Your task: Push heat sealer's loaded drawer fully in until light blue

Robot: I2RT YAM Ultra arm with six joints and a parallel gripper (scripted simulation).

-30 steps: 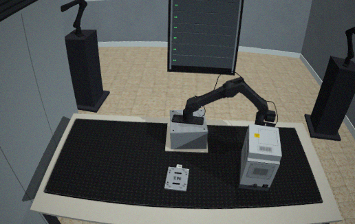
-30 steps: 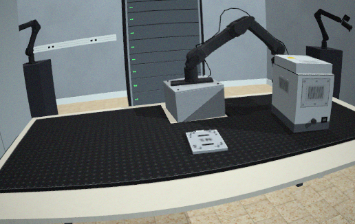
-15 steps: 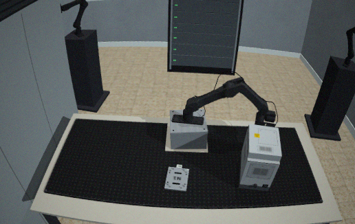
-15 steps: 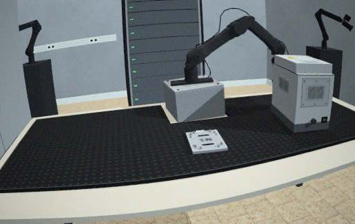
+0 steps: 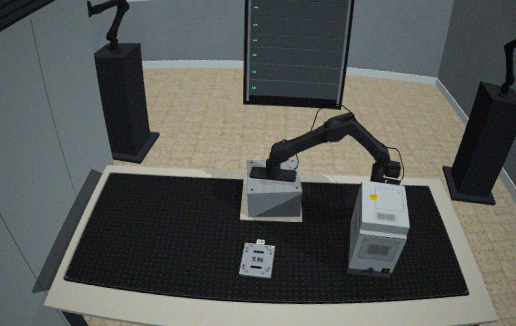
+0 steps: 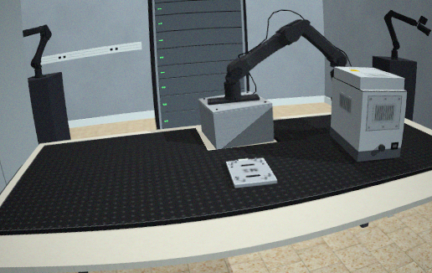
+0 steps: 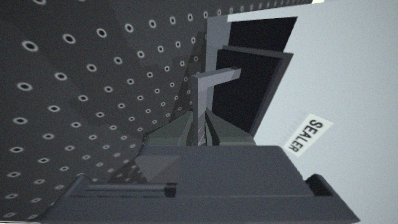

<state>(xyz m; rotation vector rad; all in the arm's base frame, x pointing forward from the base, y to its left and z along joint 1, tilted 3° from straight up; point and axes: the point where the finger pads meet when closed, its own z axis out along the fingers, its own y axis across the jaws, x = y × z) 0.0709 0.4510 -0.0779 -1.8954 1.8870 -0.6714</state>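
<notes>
My gripper is now 110 mm short of the dark drawer and 10 mm above it.
</notes>
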